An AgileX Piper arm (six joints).
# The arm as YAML. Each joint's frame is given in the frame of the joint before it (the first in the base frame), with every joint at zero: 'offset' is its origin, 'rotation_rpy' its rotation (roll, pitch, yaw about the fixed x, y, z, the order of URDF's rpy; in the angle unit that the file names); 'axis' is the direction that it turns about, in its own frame. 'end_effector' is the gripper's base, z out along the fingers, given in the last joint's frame.
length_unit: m
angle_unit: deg
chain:
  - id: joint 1
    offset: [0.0, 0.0, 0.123]
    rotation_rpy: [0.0, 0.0, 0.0]
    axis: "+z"
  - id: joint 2
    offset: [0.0, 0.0, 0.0]
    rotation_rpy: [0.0, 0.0, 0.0]
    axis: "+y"
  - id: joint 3
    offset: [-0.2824, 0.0, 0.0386]
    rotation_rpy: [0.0, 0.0, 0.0]
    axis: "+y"
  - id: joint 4
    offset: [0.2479, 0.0, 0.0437]
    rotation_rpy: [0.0, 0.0, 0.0]
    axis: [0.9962, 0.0, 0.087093]
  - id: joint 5
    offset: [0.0, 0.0, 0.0]
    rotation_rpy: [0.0, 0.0, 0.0]
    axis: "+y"
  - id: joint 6
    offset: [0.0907, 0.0, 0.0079]
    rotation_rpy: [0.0, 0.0, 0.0]
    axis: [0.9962, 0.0, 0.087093]
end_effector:
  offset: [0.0, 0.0, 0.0]
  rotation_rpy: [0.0, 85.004, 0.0]
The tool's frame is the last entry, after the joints.
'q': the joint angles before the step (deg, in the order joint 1, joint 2, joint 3, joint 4, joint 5, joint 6). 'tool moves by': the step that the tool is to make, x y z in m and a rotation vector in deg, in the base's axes. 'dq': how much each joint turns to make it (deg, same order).
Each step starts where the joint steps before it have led.
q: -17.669, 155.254, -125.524, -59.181, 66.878, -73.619
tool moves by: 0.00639, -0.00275, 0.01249, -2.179, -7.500, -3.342
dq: 0.008, 0.135, -2.821, -1.022, 0.000, 6.451
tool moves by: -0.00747, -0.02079, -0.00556, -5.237, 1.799, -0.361
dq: -1.929, 1.427, -0.001, -6.378, 0.000, 1.692
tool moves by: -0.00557, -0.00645, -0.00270, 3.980, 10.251, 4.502
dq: -1.074, -0.133, 0.001, 3.237, 0.001, -13.359
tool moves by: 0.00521, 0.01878, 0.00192, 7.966, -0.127, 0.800
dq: 1.353, -1.346, 0.001, 9.136, -0.001, -5.016
